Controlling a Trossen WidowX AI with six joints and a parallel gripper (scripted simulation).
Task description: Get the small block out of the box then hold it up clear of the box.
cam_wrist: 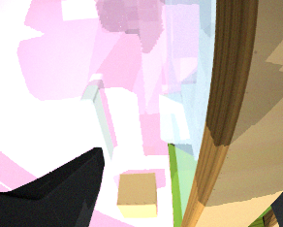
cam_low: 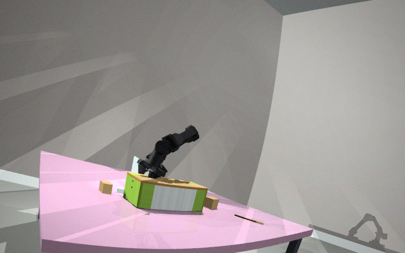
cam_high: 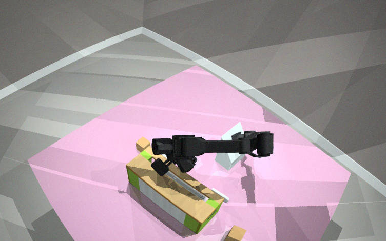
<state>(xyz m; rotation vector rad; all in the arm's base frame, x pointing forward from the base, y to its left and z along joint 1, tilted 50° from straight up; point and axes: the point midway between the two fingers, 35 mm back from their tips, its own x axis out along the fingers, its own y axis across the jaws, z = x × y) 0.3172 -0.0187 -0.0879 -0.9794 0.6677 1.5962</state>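
My gripper tip is 6 cm short of the tan block and 1 cm to the left of it. Round my gripper tip: thin stick 21 cm ahead, 52 cm to the left, 8 cm below; then box 1 cm ahead, 10 cm to the left, 3 cm below.
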